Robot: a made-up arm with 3 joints.
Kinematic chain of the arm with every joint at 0, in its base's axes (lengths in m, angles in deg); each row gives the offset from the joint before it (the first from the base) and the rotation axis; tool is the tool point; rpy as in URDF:
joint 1: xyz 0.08 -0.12 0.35 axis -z
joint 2: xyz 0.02 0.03 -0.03 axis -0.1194 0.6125 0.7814
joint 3: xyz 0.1 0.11 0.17 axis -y
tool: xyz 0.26 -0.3 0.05 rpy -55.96 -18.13 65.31
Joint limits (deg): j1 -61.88..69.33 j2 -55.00..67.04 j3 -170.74..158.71
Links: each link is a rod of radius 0.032 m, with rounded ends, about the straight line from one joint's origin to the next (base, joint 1, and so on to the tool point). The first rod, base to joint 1, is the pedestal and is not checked.
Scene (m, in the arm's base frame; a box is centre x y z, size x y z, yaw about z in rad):
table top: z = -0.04
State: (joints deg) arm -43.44 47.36 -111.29
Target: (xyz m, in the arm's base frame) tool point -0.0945 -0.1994 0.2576
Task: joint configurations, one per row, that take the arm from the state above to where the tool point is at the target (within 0.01 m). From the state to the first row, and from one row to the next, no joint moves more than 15 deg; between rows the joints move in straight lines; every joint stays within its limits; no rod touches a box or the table.
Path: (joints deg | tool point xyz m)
1: -38.27 34.41 -118.12 | 0.2443 -0.1719 0.2319
2: -33.11 21.45 -124.95 | 0.2109 -0.2251 0.2540
3: -27.94 8.50 -131.78 | 0.1582 -0.2643 0.2687
4: -22.78 -4.45 -138.61 | 0.0928 -0.2833 0.2757
5: -17.61 -17.41 -145.44 | 0.0232 -0.2786 0.2754
6: -12.45 -30.36 -152.27 | -0.0420 -0.2498 0.2689
7: -7.28 -43.32 -159.10 | -0.0945 -0.1994 0.2576

